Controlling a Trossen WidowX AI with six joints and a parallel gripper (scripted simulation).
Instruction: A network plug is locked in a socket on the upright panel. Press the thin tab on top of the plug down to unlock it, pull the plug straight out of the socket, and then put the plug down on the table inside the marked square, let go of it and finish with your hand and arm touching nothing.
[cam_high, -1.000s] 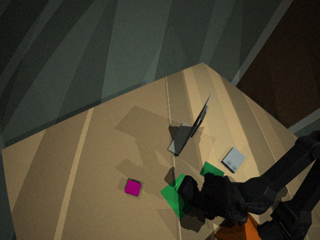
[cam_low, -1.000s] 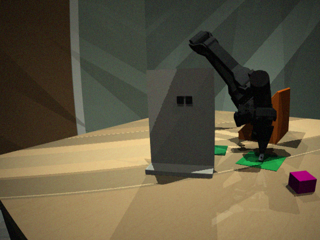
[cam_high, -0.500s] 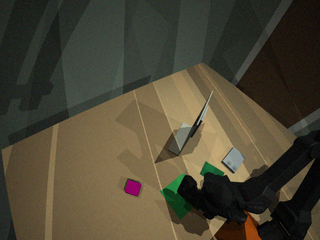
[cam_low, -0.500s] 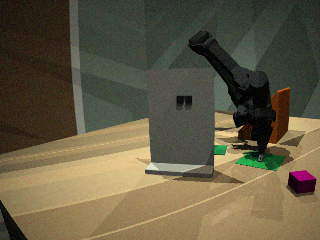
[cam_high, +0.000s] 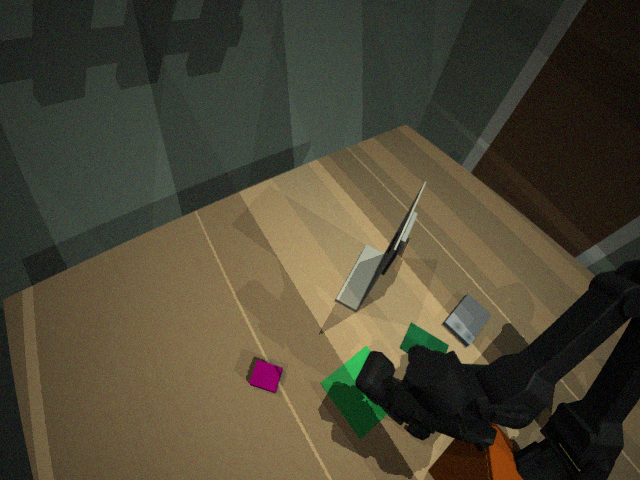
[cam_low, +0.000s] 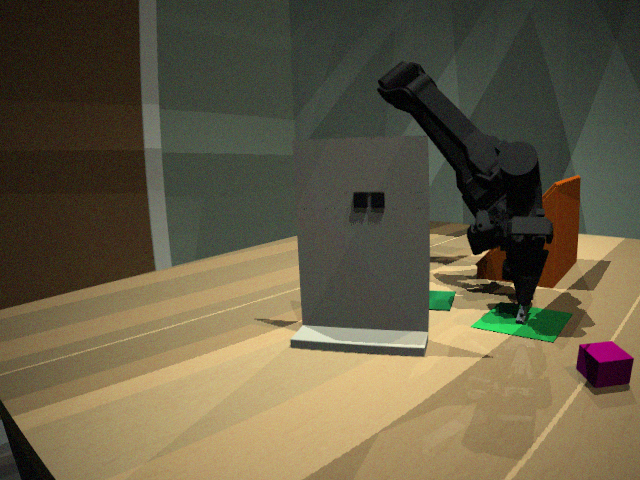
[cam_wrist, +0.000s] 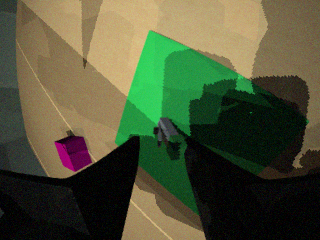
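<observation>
Now: the network plug 10 mm below my gripper tip. From my gripper tip the other things lie so: dark green square 10 mm behind, 160 mm to the right, 20 mm below; magenta cube 110 mm ahead, 140 mm to the left, 10 mm below; upright panel 170 mm ahead, 150 mm to the right, 100 mm above.
</observation>
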